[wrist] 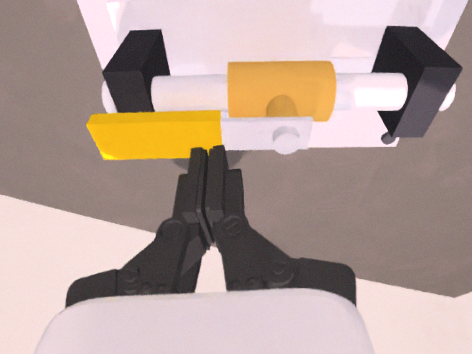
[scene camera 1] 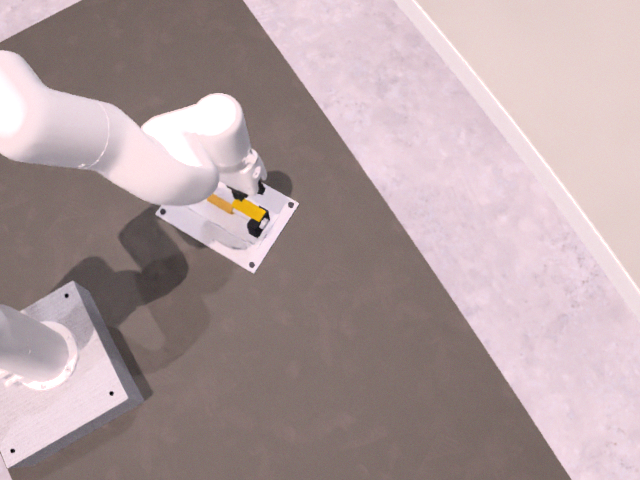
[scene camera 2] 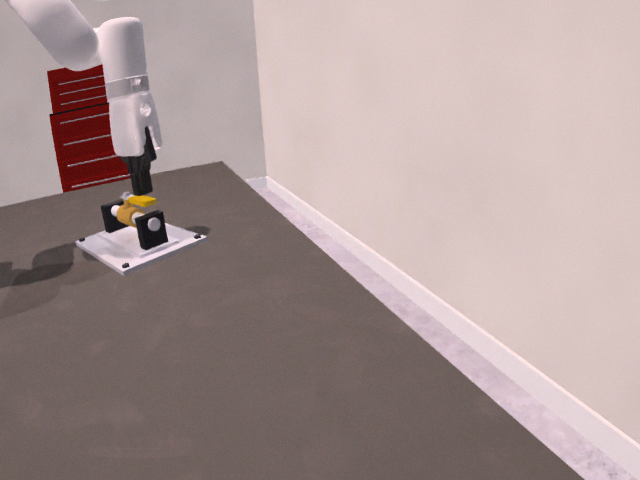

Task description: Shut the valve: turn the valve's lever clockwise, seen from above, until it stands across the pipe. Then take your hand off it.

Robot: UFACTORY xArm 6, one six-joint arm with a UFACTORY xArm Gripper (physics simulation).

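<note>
The valve's yellow lever (scene camera 1: 249, 210) (scene camera 2: 142, 200) (wrist: 155, 136) stands along the white pipe (wrist: 190, 92) (scene camera 2: 154, 224), above it. The lever's pale metal arm (wrist: 250, 133) joins the yellow grip to the pivot over the orange valve body (scene camera 1: 220, 203) (scene camera 2: 126, 215) (wrist: 281, 90). My gripper (scene camera 2: 142, 191) (wrist: 213, 165) is shut and empty, pointing down. In the wrist view its fingertips overlap the lever's lower edge, near the inner end of the yellow grip. I cannot tell whether they touch it. In scene camera 1 the gripper's body hides the fingertips.
Black supports (scene camera 2: 152, 230) (wrist: 135, 72) (wrist: 417, 82) hold both pipe ends on a white base plate (scene camera 1: 248, 255) (scene camera 2: 124, 267). The robot's grey mounting block (scene camera 1: 87, 382) is at the lower left in scene camera 1. A red drawer cabinet (scene camera 2: 82, 139) stands beyond the brown surface (scene camera 2: 310, 361).
</note>
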